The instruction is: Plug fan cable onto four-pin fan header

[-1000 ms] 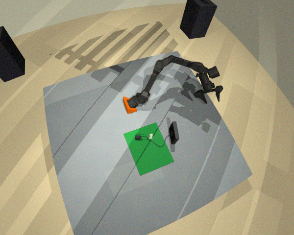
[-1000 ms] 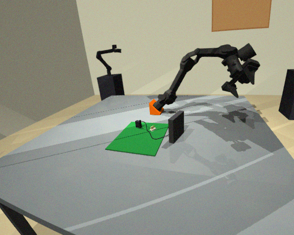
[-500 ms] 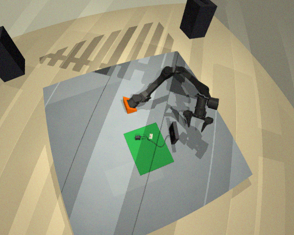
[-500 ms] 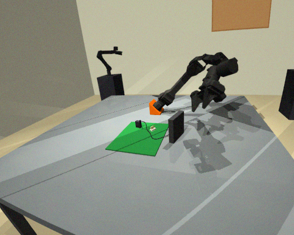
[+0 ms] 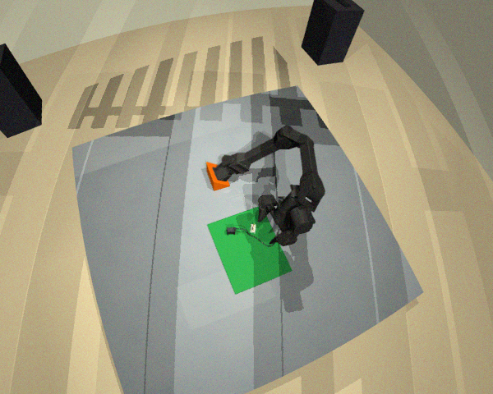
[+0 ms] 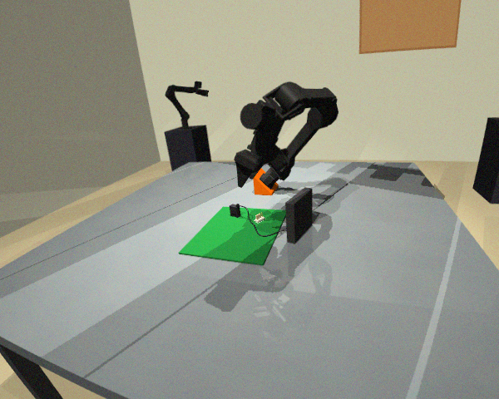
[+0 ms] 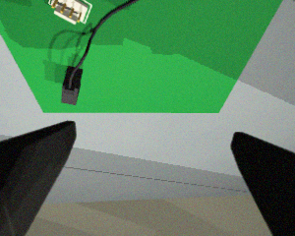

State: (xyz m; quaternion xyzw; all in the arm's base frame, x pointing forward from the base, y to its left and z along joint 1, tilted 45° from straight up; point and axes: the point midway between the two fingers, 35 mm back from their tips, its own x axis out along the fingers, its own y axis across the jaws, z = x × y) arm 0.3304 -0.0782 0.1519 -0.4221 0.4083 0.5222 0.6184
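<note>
My gripper tip is now 9 cm past the black plug, 8 cm to the left of it and 14 cm above it. Also, from my gripper tip: header: 7 cm behind, 1 cm to the left, 16 cm below; then black fan: 2 cm behind, 13 cm to the left, 10 cm below; then green board: 4 cm to the right, 17 cm below.
</note>
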